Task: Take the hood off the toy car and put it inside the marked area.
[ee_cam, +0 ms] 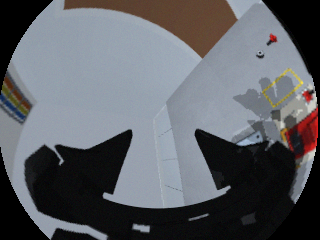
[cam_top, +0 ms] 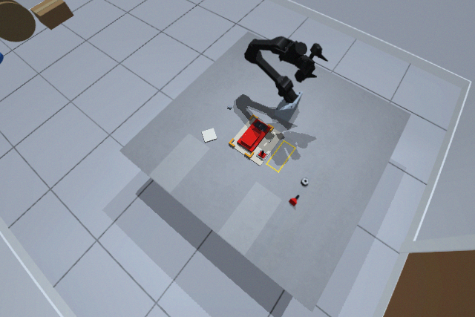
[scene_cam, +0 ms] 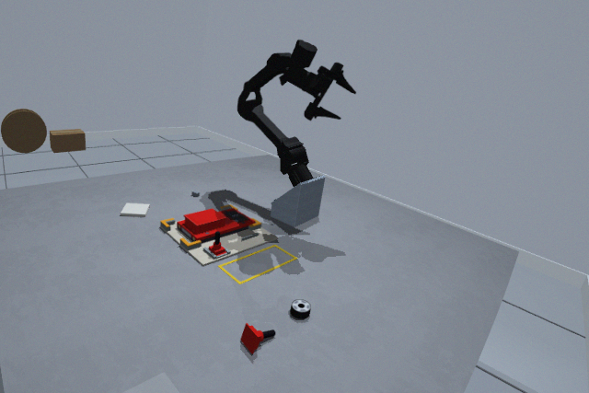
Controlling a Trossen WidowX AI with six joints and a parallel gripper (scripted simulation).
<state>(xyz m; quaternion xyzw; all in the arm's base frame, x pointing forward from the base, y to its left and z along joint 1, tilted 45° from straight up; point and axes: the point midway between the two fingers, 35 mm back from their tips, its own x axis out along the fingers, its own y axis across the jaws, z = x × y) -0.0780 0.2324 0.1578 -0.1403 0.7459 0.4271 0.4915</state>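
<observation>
My gripper tip is 38 cm short of the red hood, 34 cm above it and 13 cm to the left of it. The rest, counted from my gripper tip: white square tile: 51 cm ahead, 38 cm below, 33 cm to the right; then wheel: 38 cm below, 38 cm ahead, 26 cm to the left.
</observation>
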